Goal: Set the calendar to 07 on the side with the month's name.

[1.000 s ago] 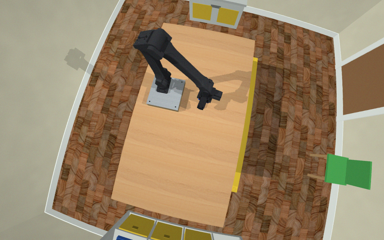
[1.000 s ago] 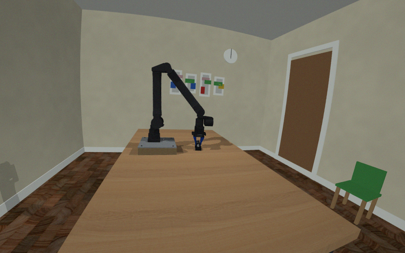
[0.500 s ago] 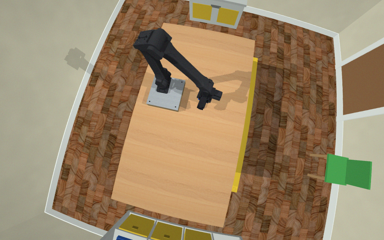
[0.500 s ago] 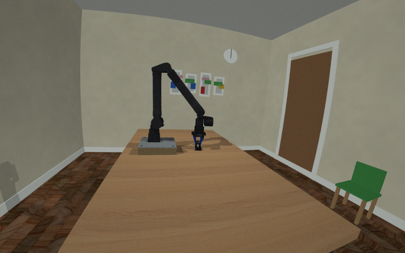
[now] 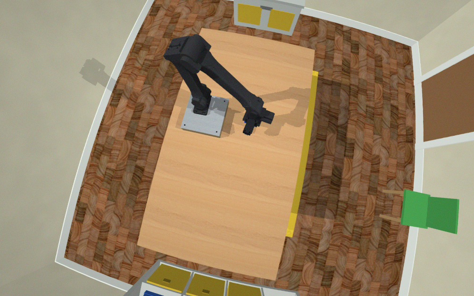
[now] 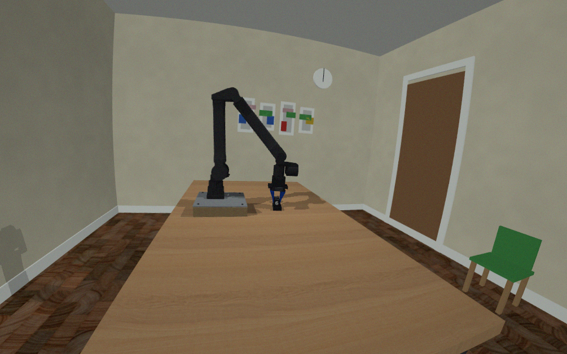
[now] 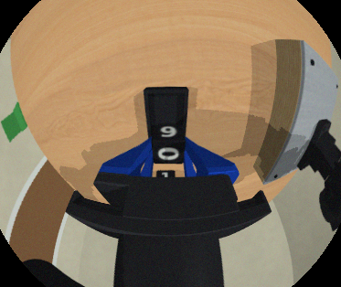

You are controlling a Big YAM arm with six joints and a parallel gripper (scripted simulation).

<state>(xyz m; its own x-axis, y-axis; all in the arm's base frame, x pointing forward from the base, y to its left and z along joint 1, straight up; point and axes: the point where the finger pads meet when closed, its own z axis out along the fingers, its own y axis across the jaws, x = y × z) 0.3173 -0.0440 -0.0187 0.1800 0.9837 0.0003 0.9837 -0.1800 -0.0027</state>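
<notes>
Now: the black tray 2 cm to the right of my hand and 2 cm below it. Also, from my hand: black cube (right at my hand).
</notes>
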